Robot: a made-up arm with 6 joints.
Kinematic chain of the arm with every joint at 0, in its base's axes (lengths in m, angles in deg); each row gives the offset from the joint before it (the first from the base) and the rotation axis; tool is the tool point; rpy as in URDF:
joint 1: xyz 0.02 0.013 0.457 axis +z
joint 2: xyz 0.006 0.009 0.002 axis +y
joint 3: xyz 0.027 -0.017 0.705 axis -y
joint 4: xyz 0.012 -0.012 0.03 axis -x
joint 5: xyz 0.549 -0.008 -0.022 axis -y
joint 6: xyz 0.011 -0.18 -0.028 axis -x
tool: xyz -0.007 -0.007 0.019 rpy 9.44 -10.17 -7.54
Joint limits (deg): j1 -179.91..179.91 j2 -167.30..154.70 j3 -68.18..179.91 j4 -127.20..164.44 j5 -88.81..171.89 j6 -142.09..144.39
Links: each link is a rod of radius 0.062 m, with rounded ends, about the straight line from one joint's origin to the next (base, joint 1, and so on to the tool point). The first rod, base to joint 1, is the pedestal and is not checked.
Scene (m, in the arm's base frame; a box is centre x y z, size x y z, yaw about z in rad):
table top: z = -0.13
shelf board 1: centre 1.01 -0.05 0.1 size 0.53 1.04 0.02 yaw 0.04
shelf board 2: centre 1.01 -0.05 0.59 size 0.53 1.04 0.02 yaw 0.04
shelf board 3: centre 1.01 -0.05 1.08 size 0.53 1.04 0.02 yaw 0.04
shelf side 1: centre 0.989 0.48 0.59 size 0.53 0.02 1 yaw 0.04
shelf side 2: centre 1.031 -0.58 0.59 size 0.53 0.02 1 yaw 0.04
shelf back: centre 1.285 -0.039 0.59 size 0.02 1.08 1 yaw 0.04
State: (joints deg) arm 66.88 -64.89 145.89 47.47 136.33 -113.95
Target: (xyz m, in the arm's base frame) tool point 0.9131 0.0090 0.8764
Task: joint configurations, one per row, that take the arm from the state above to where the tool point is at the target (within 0.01 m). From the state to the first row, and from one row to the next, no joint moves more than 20 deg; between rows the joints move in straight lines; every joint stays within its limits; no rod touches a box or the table.
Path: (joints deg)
1: 61.81 -57.97 126.32 40.44 135.90 -113.39
2: 56.74 -51.05 106.75 33.41 135.47 -112.84
3: 51.66 -44.14 87.18 26.39 135.04 -112.28
4: 46.59 -37.22 67.60 19.36 134.61 -111.73
5: 41.52 -30.30 48.03 12.33 134.18 -111.17
6: 36.45 -23.38 28.46 5.30 133.75 -110.62
7: 31.37 -16.47 8.89 -1.73 133.32 -110.06
8: 26.30 -9.55 -10.68 -8.76 132.89 -109.51
9: 21.23 -2.63 -30.25 -15.78 132.45 -108.95
10: 17.74 10.64 -15.16 -9.76 132.30 -109.44
11: 14.24 23.91 -0.06 -3.73 132.14 -109.93

